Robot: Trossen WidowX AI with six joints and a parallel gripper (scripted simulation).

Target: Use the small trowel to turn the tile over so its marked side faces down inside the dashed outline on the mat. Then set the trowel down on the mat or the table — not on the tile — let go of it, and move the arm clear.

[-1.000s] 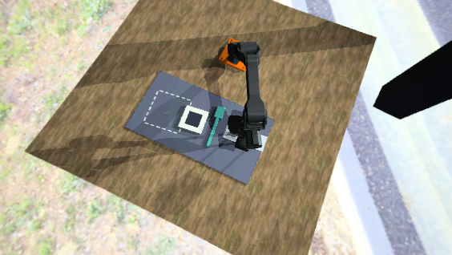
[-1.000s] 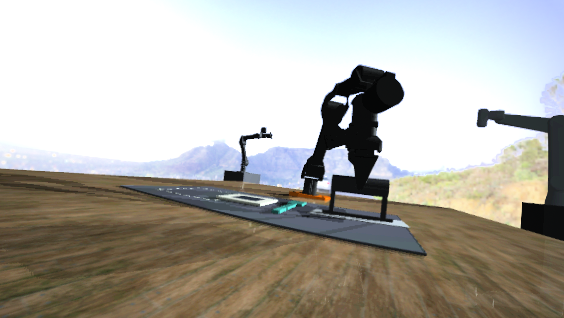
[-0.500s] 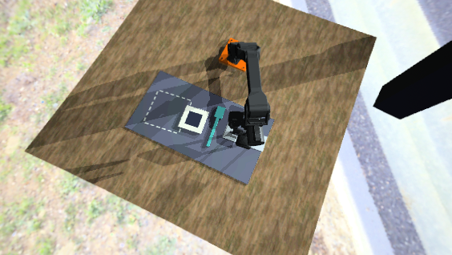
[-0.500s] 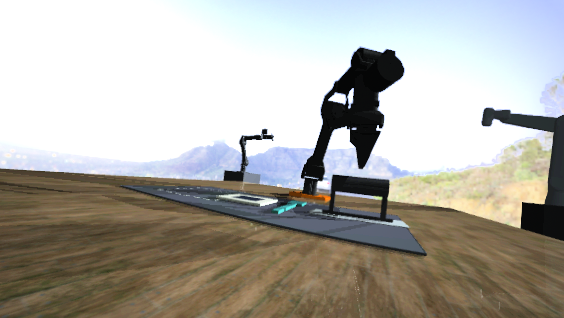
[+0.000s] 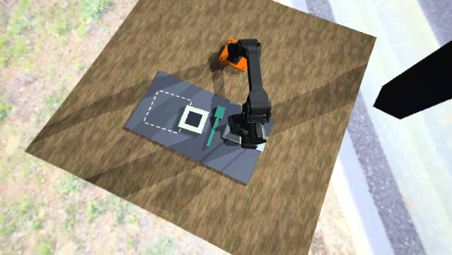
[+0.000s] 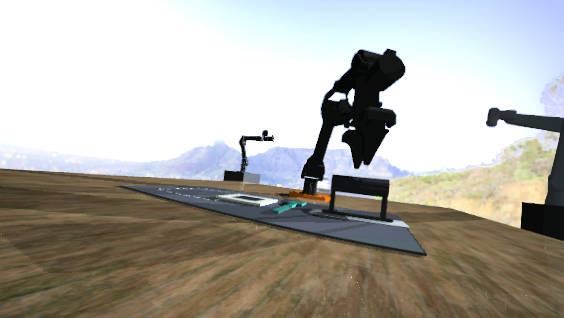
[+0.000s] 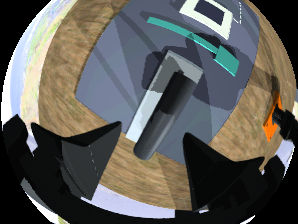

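The trowel is 7 cm below my gripper tip and 2 cm to the right of it. Also, from my gripper tip: grey mat (22 cm to the right, 13 cm below, 4 cm ahead); then tile (26 cm to the right, 11 cm below, 4 cm ahead); then teal flat tool (16 cm to the right, 11 cm below).
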